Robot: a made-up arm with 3 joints. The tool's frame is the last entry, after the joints. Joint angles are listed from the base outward.
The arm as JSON. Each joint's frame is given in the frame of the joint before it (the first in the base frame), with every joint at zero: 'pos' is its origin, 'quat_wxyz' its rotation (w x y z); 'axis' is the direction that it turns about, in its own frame. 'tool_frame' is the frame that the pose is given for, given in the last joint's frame.
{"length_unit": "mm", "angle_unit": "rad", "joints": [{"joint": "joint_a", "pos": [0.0, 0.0, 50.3], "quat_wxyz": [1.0, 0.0, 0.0, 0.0], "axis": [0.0, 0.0, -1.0]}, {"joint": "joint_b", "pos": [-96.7, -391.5, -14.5], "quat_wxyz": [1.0, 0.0, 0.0, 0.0], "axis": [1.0, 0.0, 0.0]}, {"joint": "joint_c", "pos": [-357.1, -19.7, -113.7], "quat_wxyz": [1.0, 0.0, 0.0, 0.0], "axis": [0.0, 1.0, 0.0]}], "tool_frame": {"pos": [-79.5, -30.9, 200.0], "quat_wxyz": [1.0, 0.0, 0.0, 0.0]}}
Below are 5 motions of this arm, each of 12 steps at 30 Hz.
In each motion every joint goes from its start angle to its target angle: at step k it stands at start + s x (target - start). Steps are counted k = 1, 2, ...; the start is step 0. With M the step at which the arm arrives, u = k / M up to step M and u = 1 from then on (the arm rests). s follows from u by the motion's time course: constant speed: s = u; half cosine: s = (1 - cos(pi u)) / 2; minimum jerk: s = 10 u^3 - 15 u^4 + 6 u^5.
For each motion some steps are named. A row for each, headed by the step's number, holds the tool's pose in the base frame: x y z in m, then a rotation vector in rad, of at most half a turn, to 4 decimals.
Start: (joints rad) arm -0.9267 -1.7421 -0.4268
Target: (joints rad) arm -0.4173 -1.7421 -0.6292
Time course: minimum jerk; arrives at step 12
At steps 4, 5, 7, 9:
4: -0.1606 -0.6916 0.0808 -1.5037 -1.0475 0.9966
5: -0.2081 -0.6847 0.0815 -1.5204 -1.0081 0.9714
7: -0.3132 -0.6571 0.0833 -1.5543 -0.9192 0.9141
9: -0.3935 -0.6238 0.0848 -1.5778 -0.8483 0.8682

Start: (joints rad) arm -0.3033 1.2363 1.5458
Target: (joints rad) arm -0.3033 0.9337 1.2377
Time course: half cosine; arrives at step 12
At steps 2, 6, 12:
2: -0.1307 -0.4448 -0.0204 0.7712 1.4889 1.1467
6: -0.1348 -0.4773 -0.0089 0.7158 1.3970 0.9887
12: -0.1452 -0.5098 0.0111 0.6380 1.2742 0.8262

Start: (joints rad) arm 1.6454 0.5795 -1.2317
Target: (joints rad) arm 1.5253 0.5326 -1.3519
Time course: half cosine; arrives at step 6
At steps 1, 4, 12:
1: -0.3211 0.6917 -0.0956 -0.6255 -1.3819 -1.7170
4: -0.3718 0.6615 -0.1114 -0.6589 -1.4252 -1.6274
12: -0.3899 0.6492 -0.1173 -0.6699 -1.4424 -1.5940

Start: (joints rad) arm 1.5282 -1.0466 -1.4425
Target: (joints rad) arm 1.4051 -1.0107 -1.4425
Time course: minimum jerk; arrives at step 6
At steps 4, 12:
4: -0.6470 0.5778 -0.0088 -1.4545 -0.4335 -0.4161
12: -0.6614 0.5609 -0.0100 -1.4452 -0.4575 -0.4011

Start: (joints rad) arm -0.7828 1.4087 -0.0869
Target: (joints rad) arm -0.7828 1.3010 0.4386
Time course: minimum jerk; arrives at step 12
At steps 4, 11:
4: -0.0310 -0.7183 0.0022 1.3036 0.5596 0.6669
11: 0.0414 -0.6675 0.0139 1.0852 0.8676 0.9415

